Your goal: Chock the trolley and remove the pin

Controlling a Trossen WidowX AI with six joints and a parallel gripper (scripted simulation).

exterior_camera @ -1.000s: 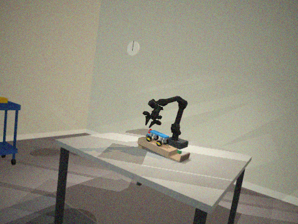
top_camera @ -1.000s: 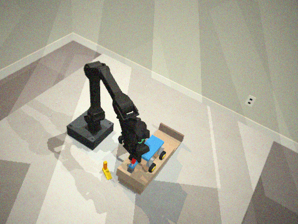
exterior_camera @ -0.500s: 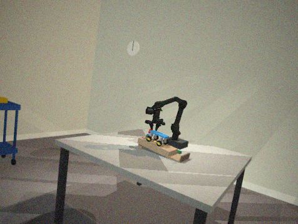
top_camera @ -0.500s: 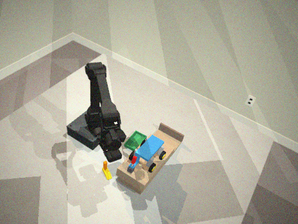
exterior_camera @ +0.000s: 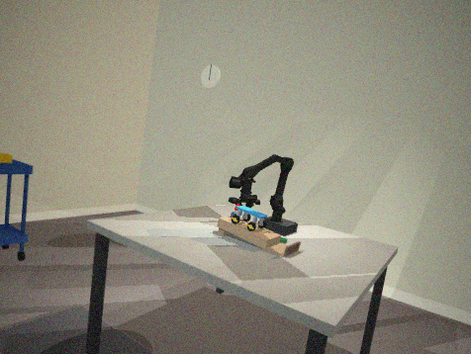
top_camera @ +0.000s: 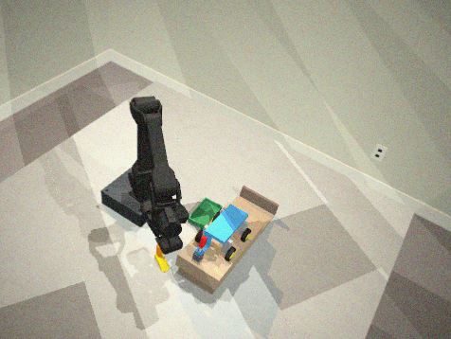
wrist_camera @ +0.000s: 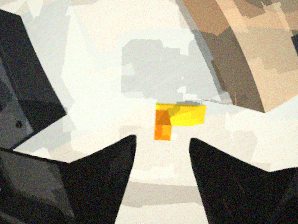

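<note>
Right now my gripper tip is 6 cm above the yellow chock, 2 cm short of it and 1 cm to the left of it. Also, from my gripper tip: red-headed stop pin (12 cm ahead, 5 cm to the left, 5 cm above); blue-topped trolley (15 cm to the left, 13 cm ahead, 3 cm above); ramp (16 cm to the left, 13 cm ahead, 4 cm below).
</note>
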